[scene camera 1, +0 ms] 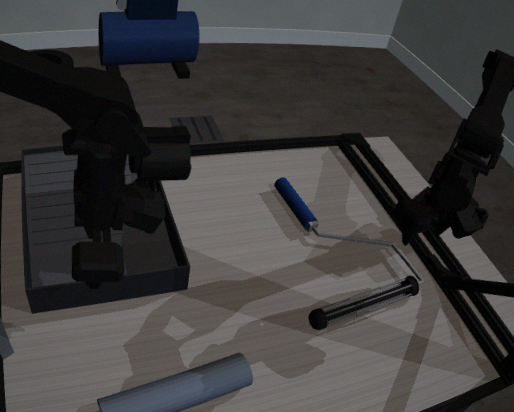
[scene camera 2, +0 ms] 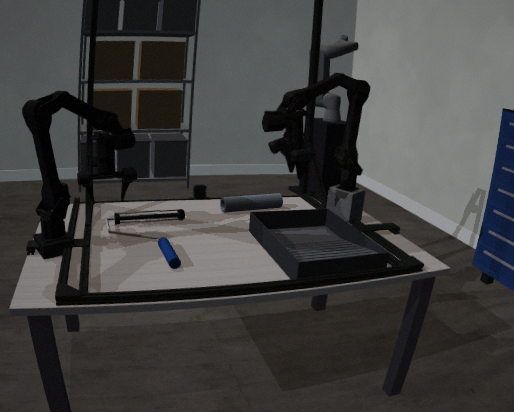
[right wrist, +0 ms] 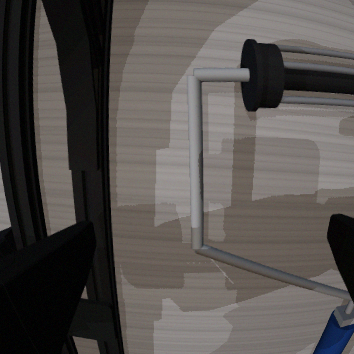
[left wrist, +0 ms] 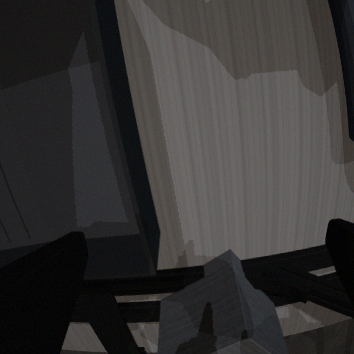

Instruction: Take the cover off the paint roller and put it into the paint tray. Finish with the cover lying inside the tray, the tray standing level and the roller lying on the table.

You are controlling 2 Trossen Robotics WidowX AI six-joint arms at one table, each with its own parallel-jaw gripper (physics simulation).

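Frame: origin at the left arm's base, x back, y right, z up, level; millimetres.
Where they show: left gripper, fingertip midpoint: [scene camera 2: 295, 175] [left wrist: 210, 240]; right gripper, fingertip midpoint: [scene camera 1: 420, 239] [scene camera 2: 107, 202] [right wrist: 214, 231]; left arm's base, origin of the base link: [scene camera 2: 347, 188]; right arm's base, origin of the base link: [scene camera 2: 53, 237].
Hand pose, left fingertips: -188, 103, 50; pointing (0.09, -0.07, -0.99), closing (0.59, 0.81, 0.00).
Note:
Things, the pixels of their top centre, and the offset from my left fingertips, as dx, dy, dz. "spot": a spot on its surface instead.
- bare black-ended cage, surface spot: [right wrist: 320, 77] spot: -444, +333, -140
- grey-blue cylinder, middle of its top: [scene camera 1: 177, 385] [scene camera 2: 252, 195] +1, +180, -114
- dark paint tray, middle of its top: [scene camera 1: 94, 201] [scene camera 2: 315, 231] -142, -192, -103
The paint roller lies on the table, its blue handle [scene camera 1: 296, 204] [scene camera 2: 169, 252] [right wrist: 332, 335] joined by bent wire to the bare black-ended cage [scene camera 1: 365, 302] [scene camera 2: 150, 216] [right wrist: 320, 77]. The cover, a grey-blue cylinder [scene camera 1: 180, 385] [scene camera 2: 251, 202], lies on the table apart from the roller. The dark paint tray [scene camera 1: 107, 295] [scene camera 2: 345, 265] [left wrist: 125, 125] stands level; the arm hides part of its inside in scene camera 1. My left gripper [scene camera 1: 96, 250] [scene camera 2: 295, 170] [left wrist: 210, 240] is open and empty, high beside the tray. My right gripper [scene camera 1: 435, 235] [scene camera 2: 107, 195] [right wrist: 214, 231] is open and empty above the wire.
Black frame rails [scene camera 1: 265, 145] [scene camera 2: 200, 292] run along the table edges. The grey mounting block [scene camera 2: 345, 202] [left wrist: 220, 305] of my left arm stands near the tray. A shelf rack [scene camera 2: 137, 81] and a blue drawer cabinet [scene camera 2: 500, 200] stand away from the table.

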